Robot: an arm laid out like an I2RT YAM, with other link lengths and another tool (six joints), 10 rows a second.
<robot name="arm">
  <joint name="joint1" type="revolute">
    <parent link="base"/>
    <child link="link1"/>
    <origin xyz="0 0 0.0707" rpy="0 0 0"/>
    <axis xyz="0 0 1"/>
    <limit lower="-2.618" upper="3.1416"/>
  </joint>
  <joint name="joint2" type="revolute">
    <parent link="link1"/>
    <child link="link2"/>
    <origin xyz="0.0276 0.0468 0.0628" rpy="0 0 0"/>
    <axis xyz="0 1 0"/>
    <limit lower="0" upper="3.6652"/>
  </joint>
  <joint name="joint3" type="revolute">
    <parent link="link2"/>
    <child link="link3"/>
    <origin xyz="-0.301 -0.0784 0" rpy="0 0 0"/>
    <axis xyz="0 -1 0"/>
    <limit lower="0" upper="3.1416"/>
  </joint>
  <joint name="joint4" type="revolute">
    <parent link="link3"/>
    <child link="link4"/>
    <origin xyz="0.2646 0.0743 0.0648" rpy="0 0 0"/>
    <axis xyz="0 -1 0"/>
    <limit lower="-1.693" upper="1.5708"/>
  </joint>
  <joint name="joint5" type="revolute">
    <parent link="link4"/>
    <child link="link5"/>
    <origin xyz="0.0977 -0.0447 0.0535" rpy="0 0 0"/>
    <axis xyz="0 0 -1"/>
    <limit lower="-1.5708" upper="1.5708"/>
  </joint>
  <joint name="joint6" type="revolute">
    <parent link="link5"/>
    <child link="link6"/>
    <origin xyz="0.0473 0 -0.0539" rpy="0 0 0"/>
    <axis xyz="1 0 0"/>
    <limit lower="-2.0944" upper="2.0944"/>
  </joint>
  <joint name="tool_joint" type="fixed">
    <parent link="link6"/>
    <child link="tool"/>
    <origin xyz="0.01 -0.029 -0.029" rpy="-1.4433 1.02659 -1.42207"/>
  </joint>
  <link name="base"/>
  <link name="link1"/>
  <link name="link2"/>
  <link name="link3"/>
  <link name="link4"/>
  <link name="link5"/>
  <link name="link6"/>
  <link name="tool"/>
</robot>
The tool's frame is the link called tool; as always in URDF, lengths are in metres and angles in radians.
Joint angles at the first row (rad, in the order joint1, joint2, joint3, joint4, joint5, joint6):
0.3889, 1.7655, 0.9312, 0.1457, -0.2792, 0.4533
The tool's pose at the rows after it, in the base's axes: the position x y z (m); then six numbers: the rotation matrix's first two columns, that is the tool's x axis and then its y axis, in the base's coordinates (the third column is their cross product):
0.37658 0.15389 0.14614 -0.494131 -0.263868 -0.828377 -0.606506 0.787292 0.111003
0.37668 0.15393 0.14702 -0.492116 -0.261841 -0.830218 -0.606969 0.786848 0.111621
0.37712 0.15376 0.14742 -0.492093 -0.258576 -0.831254 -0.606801 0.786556 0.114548
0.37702 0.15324 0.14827 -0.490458 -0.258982 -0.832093 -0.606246 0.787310 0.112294
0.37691 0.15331 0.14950 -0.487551 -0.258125 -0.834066 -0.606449 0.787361 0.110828
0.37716 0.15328 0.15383 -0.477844 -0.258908 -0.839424 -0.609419 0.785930 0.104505
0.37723 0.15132 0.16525 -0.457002 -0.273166 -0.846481 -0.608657 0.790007 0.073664
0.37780 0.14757 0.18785 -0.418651 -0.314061 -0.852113 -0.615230 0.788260 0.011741
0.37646 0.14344 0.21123 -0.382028 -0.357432 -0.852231 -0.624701 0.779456 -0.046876
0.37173 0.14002 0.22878 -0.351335 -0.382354 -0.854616 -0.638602 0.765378 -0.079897
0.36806 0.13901 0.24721 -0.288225 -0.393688 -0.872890 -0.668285 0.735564 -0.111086
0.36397 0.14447 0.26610 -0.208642 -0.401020 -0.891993 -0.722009 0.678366 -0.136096
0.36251 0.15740 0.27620 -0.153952 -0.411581 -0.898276 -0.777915 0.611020 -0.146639
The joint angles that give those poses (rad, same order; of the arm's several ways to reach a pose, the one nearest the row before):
0.3852, 1.7647, 0.9282, 0.1473, -0.2807, 0.4556
0.3849, 1.7626, 0.9281, 0.1488, -0.2821, 0.4565
0.3835, 1.7626, 0.9289, 0.1500, -0.2852, 0.4585
0.3827, 1.7597, 0.9284, 0.1489, -0.2838, 0.4571
0.3831, 1.7563, 0.9281, 0.1495, -0.2830, 0.4571
0.3833, 1.7464, 0.9310, 0.1458, -0.2823, 0.4527
0.3835, 1.7193, 0.9423, 0.1189, -0.2622, 0.4330
0.3835, 1.6739, 0.9782, 0.0482, -0.2318, 0.3818
0.3835, 1.6283, 1.0170, -0.0296, -0.2087, 0.3282
0.3834, 1.5848, 1.0345, -0.0805, -0.2077, 0.2918
0.3837, 1.5396, 1.0417, -0.0918, -0.2362, 0.2515
0.3952, 1.5025, 1.0582, -0.1034, -0.2953, 0.2060
0.4213, 1.5027, 1.0905, -0.1265, -0.3499, 0.1690

